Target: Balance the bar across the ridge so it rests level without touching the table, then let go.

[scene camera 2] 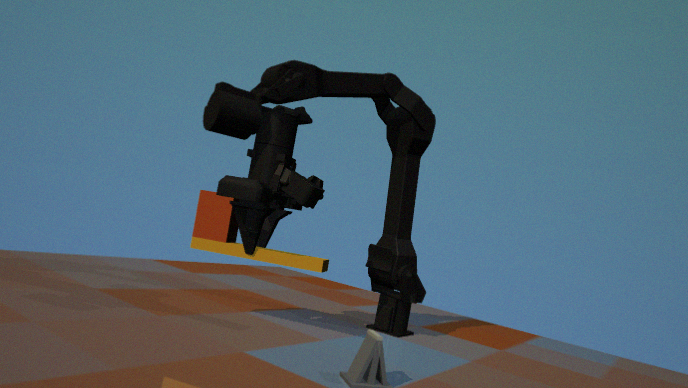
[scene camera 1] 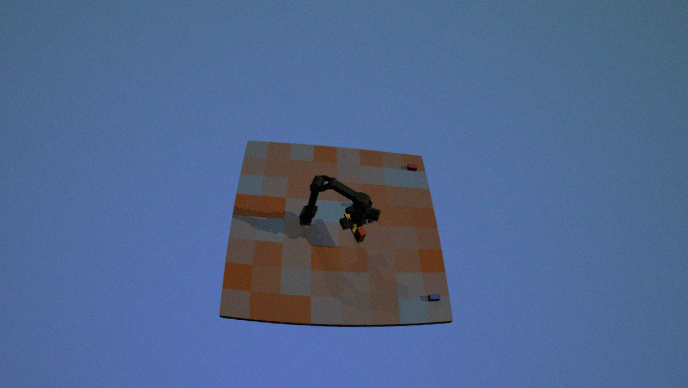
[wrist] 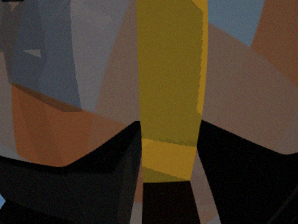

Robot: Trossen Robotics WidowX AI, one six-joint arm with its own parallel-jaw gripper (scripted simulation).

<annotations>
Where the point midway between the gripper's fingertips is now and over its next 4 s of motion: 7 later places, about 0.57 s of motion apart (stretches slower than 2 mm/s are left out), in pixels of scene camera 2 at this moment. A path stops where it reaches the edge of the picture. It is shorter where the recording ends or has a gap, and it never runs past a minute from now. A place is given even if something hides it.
My gripper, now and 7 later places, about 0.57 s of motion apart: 254, 254; 266, 253; 291, 260; 330, 270; 382, 281; 409, 294; 404, 318; 402, 324
</annotations>
